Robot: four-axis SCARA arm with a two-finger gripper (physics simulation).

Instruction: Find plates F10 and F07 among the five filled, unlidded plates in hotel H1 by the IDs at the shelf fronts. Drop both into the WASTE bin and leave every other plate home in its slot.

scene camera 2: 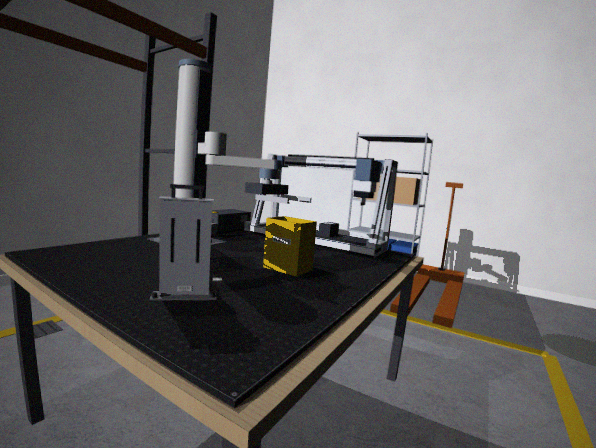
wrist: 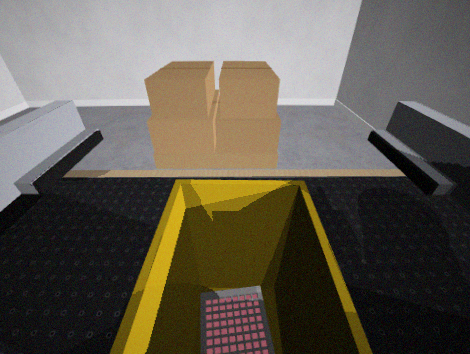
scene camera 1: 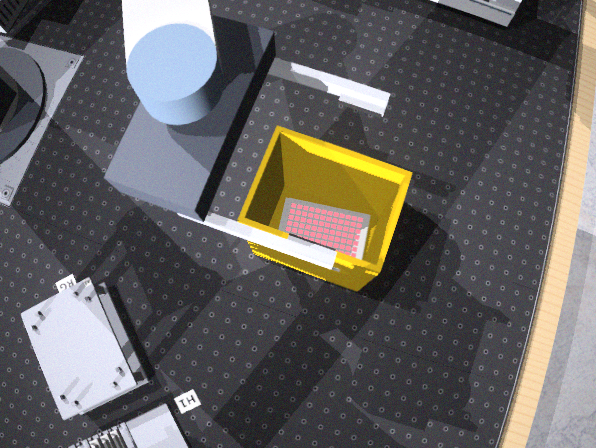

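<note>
The yellow WASTE bin stands open-topped on the table. A plate with pink wells lies inside, low in the bin; its ID cannot be read. My gripper is open and empty above the bin, its fingers spread wide to either side. In scene camera 1 one finger covers part of the bin's near rim. Hotel H1 shows in part at the lower left edge, beside its H1 label; its shelf-front IDs are not visible.
A pale, flat-topped unit stands by the RG label, left of the bin. The grey column base carries the arm. A gantry frame stands behind the bin. Cardboard boxes stand beyond the wooden table edge.
</note>
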